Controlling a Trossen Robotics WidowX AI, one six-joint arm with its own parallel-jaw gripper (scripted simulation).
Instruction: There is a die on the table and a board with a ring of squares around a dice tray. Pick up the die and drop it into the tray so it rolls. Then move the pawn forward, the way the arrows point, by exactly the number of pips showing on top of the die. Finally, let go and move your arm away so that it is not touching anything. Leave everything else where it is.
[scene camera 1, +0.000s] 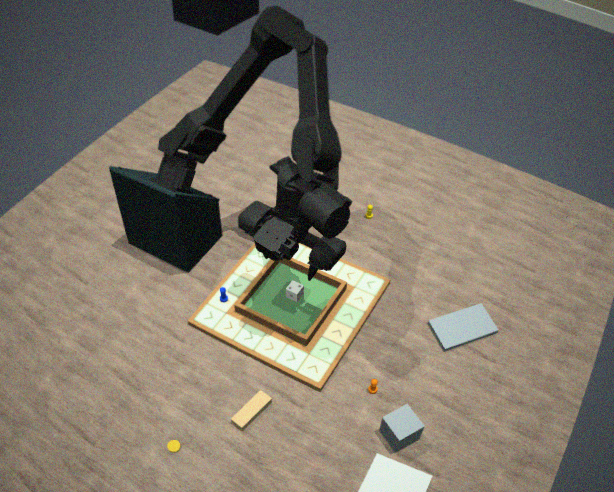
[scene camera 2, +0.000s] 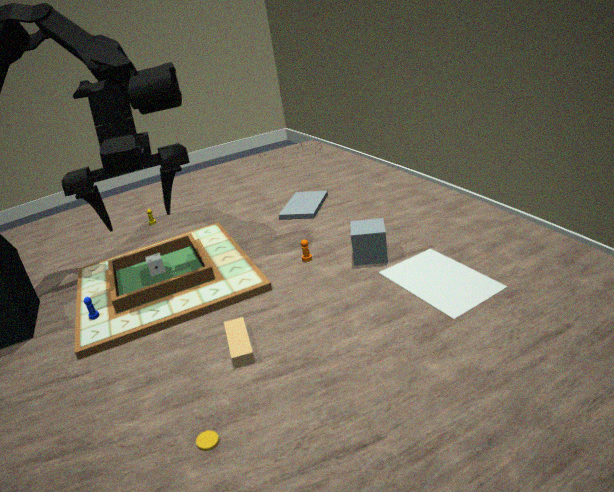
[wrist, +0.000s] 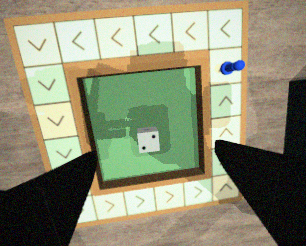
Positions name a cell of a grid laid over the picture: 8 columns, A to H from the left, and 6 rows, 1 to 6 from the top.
gripper: scene camera 1 D4; scene camera 2 B3; wrist E4
grey slab: scene camera 1 F5; scene camera 2 D3; not seen in the wrist view (out of frame)
wood block: scene camera 1 D6; scene camera 2 D5; not seen in the wrist view (out of frame)
